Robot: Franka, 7 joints.
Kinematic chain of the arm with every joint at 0, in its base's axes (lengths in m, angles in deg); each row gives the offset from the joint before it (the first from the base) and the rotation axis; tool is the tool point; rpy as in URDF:
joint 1: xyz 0 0 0.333 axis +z
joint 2: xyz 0 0 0 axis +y
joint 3: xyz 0 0 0.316 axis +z
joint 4: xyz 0.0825 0 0 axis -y
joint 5: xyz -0.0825 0 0.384 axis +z
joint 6: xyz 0 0 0 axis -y
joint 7: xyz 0.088 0 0 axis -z
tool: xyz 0 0 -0.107 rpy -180 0 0
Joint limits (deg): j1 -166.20..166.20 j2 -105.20..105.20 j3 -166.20..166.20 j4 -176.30..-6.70 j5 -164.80..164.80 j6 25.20..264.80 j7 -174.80..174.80
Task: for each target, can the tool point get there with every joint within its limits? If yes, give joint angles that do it. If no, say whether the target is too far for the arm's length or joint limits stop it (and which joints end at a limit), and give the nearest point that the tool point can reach.
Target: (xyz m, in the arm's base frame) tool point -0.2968 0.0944 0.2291
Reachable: yes | joints 6.96 -18.55 131.80 -159.46 -87.86 232.51 -103.61
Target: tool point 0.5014 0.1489 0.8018
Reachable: yes | joints -67.72 43.08 114.55 -102.60 -24.33 185.39 -89.77
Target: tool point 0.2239 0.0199 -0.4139
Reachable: no: joint limits stop it (at a limit: joint 2) | nearest point 0.2295 0.0204 -0.3581 | short by 0.056 m
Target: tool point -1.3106 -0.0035 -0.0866
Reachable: no: too far | nearest point -0.8170 -0.0022 0.0714 | short by 0.518 m
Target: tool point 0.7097 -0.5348 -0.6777
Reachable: no: too far | nearest point 0.4727 -0.3562 -0.2619 | short by 0.511 m
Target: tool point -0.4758 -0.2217 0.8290
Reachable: yes | joints -126.15 -11.90 -24.94 -91.88 -18.02 144.60 -52.74
